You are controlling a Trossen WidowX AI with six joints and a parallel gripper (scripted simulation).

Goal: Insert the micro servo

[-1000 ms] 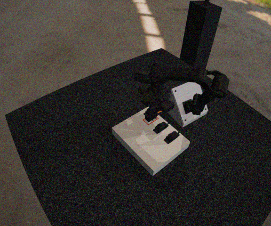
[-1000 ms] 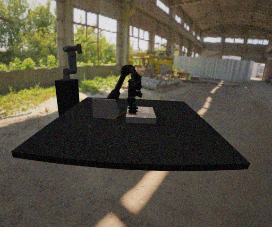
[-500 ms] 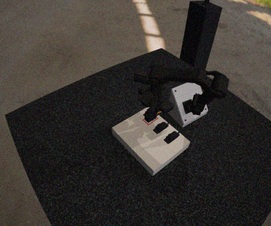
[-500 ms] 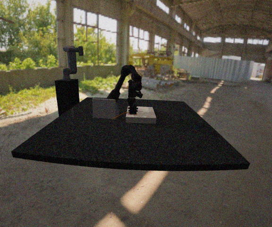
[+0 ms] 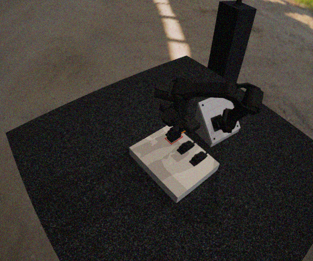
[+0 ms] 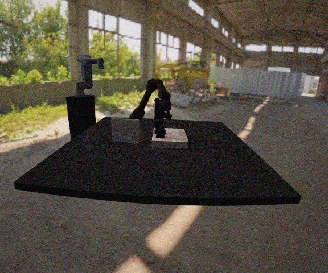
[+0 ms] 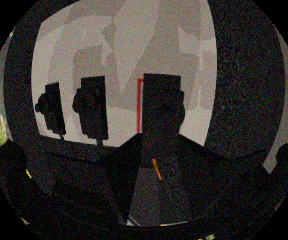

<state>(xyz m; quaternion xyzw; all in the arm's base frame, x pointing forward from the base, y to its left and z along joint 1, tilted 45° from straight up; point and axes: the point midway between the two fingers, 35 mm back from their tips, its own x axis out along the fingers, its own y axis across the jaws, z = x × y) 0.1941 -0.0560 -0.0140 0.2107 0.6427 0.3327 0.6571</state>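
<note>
The white deck is 11 cm ahead of my gripper tip, 9 cm to the left of it and 6 cm below it.
</note>
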